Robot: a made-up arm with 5 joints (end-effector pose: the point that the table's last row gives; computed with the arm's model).
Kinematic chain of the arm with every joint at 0, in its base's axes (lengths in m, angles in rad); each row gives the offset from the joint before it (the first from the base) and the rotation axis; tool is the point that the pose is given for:
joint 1: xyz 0 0 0.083 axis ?
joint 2: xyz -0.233 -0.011 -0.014 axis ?
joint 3: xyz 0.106 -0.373 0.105 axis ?
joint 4: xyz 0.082 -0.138 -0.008 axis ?
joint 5: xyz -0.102 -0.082 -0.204 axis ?
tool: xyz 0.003 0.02 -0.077
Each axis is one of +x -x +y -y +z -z.
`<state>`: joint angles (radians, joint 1 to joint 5).
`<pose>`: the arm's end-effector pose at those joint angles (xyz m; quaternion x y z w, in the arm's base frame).
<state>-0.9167 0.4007 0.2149 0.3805 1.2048</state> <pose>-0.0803 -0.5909 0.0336 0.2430 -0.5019 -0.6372 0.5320</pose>
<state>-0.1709 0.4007 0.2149 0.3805 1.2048</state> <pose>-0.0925 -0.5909 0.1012 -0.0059 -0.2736 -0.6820 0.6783</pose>
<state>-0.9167 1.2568 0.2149 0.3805 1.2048</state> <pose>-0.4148 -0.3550 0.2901 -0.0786 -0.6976 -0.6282 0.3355</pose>
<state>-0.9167 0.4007 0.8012 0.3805 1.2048</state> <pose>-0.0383 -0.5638 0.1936 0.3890 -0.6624 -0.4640 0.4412</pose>
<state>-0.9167 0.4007 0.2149 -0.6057 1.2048</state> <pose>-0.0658 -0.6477 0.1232 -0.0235 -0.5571 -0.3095 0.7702</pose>
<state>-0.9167 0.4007 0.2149 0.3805 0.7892</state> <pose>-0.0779 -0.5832 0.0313 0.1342 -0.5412 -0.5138 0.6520</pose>
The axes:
joint 1: +y
joint 2: -x
joint 3: -y
joint 4: -z
joint 5: -z

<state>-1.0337 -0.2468 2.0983 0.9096 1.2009</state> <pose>-0.0012 -0.5447 0.2439 -0.9157 0.3970 0.0349 0.0520</pose>
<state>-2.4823 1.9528 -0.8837 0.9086 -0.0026</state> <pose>0.0188 0.1118 -0.4936 -0.2591 0.3204 0.9111 0.0093</pose>
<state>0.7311 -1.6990 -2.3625 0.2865 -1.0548</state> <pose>-0.6182 -0.2849 -0.1660 -0.7246 -0.4192 -0.5129 0.1903</pose>
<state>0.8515 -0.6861 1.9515 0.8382 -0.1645</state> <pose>-0.0303 -0.4950 -0.1474 0.2162 -0.4458 -0.5783 0.6481</pose>
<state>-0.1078 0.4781 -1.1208 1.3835 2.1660</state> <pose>-0.4181 -0.4023 0.2330 0.4224 0.2849 0.8043 0.3057</pose>
